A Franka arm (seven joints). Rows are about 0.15 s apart.
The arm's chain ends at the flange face. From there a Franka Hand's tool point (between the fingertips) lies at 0.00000 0.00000 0.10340 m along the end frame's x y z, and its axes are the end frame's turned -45 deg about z.
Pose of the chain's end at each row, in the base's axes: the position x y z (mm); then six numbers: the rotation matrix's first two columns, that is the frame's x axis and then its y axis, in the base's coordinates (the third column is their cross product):
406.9 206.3 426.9 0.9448 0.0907 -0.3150 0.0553 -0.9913 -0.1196
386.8 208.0 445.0 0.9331 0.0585 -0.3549 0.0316 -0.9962 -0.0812
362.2 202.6 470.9 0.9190 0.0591 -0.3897 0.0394 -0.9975 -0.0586
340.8 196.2 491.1 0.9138 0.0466 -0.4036 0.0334 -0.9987 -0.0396
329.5 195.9 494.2 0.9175 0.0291 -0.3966 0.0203 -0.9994 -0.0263
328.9 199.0 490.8 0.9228 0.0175 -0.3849 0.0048 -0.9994 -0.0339
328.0 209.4 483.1 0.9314 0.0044 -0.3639 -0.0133 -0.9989 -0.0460
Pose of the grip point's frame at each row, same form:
373.5 216.2 329.5 0.6290 0.7651 -0.1382 0.7072 -0.6368 -0.3073
349.8 214.7 348.7 0.6375 0.7458 -0.1935 0.6821 -0.6631 -0.3084
321.6 206.6 375.9 0.6220 0.7471 -0.2341 0.6777 -0.6635 -0.3170
298.9 198.5 396.6 0.6225 0.7391 -0.2574 0.6698 -0.6732 -0.3134
288.4 197.6 399.3 0.6344 0.7273 -0.2618 0.6631 -0.6861 -0.2990
289.1 202.0 395.4 0.6491 0.7191 -0.2482 0.6559 -0.6943 -0.2961
290.4 214.3 386.9 0.6680 0.7094 -0.2248 0.6492 -0.7032 -0.2898

